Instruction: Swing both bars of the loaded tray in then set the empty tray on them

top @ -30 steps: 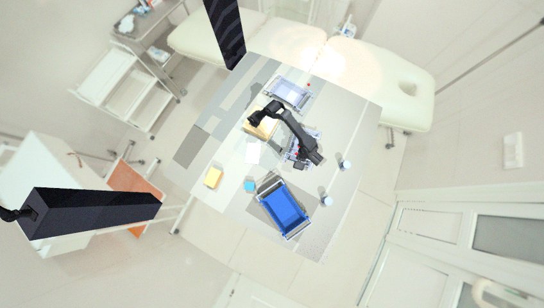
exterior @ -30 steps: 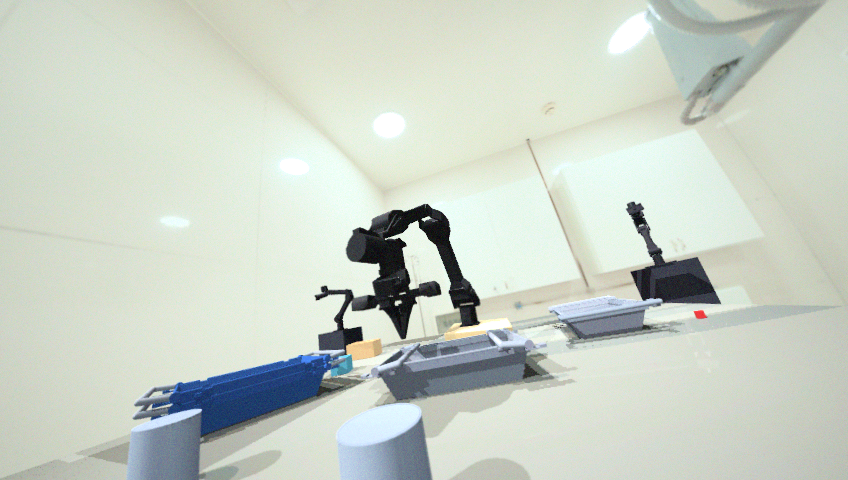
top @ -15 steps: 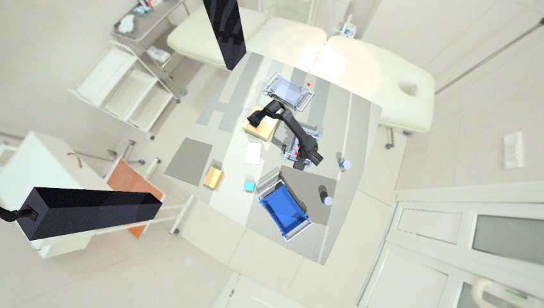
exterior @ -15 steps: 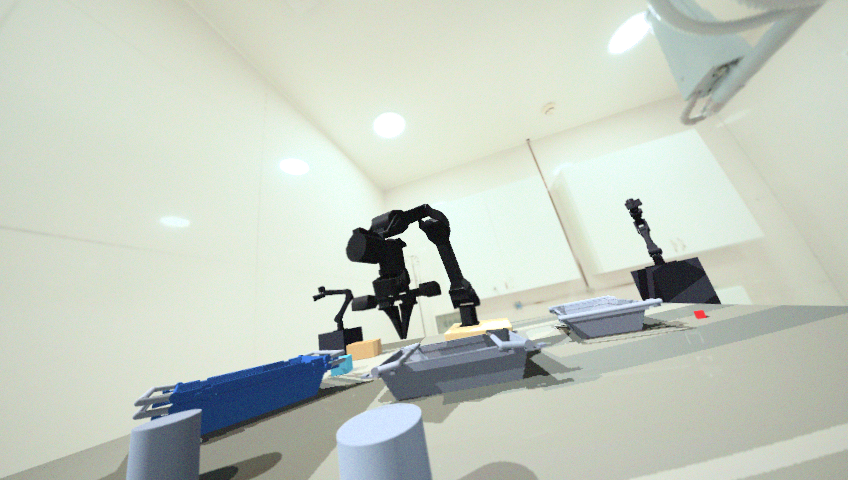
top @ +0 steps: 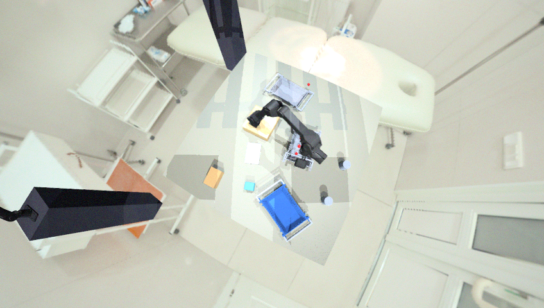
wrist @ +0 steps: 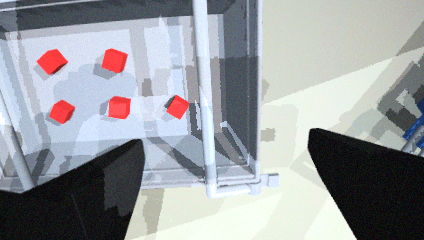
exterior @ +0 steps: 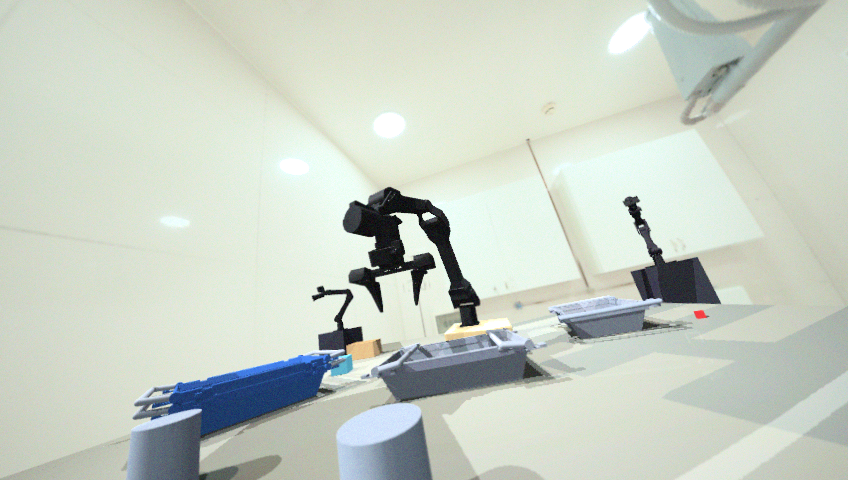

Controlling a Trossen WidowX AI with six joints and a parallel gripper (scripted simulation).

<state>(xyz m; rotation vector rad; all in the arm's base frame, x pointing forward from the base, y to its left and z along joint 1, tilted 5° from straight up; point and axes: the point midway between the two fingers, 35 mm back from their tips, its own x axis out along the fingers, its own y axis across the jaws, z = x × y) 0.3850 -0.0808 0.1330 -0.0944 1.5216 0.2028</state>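
My gripper tip is 31 cm past the grey tray, 43 cm to the right of it and 10 cm above it. The rest, counted from my gripper tip: tan block (43 cm behind, 40 cm to the right, 12 cm below); then cyan block (19 cm behind, 32 cm to the right, 13 cm below); then white card (30 cm behind, 11 cm to the right, 15 cm below).
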